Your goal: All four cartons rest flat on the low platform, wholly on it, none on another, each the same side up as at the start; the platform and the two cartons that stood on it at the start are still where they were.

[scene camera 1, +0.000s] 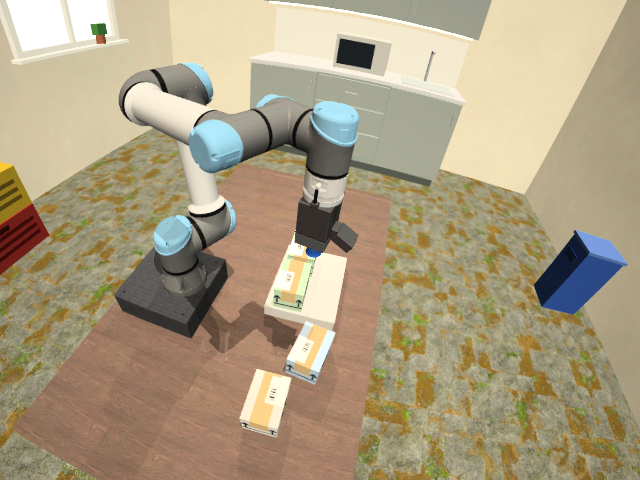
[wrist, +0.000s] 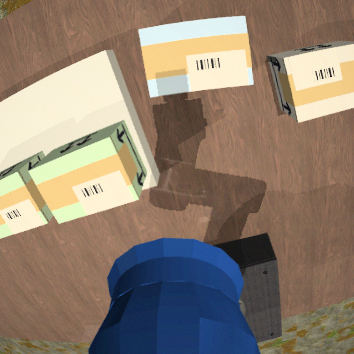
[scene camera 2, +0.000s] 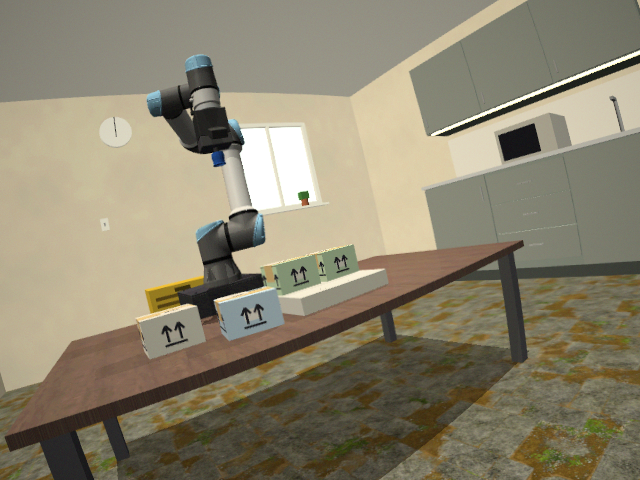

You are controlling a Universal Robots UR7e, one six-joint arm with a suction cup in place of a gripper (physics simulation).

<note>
In view: the suction cup (wrist: 168,288), a low cream platform (scene camera 1: 320,305) and a light blue carton (scene camera 2: 242,314).
The low cream platform is seen too in the wrist view (wrist: 89,94) and in scene camera 2 (scene camera 2: 307,301). The light blue carton shows as well in scene camera 1 (scene camera 1: 305,361) and in the wrist view (wrist: 208,53).
</note>
